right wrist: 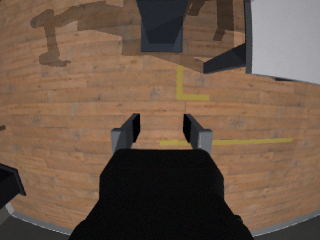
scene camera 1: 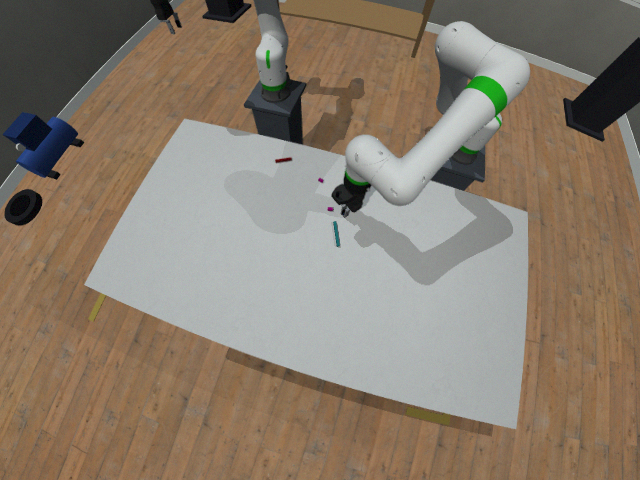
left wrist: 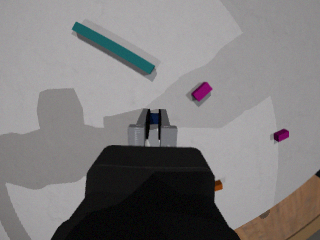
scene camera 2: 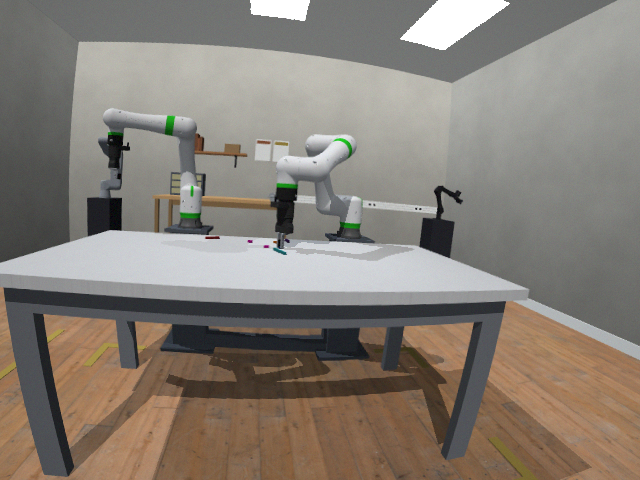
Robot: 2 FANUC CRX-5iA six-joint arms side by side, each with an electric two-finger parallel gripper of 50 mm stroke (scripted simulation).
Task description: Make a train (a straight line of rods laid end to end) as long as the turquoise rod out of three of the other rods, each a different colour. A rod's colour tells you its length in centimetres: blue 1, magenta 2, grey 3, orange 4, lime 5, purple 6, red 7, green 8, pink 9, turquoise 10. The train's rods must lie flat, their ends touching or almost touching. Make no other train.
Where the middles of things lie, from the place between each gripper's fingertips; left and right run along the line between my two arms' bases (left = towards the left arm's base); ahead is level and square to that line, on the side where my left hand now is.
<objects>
The turquoise rod (left wrist: 79, 28) is 90 mm ahead of my left hand and 20 mm below it.
My right gripper is now 59 cm short of the turquoise rod, 103 cm to the right of it and 28 cm above it.
</objects>
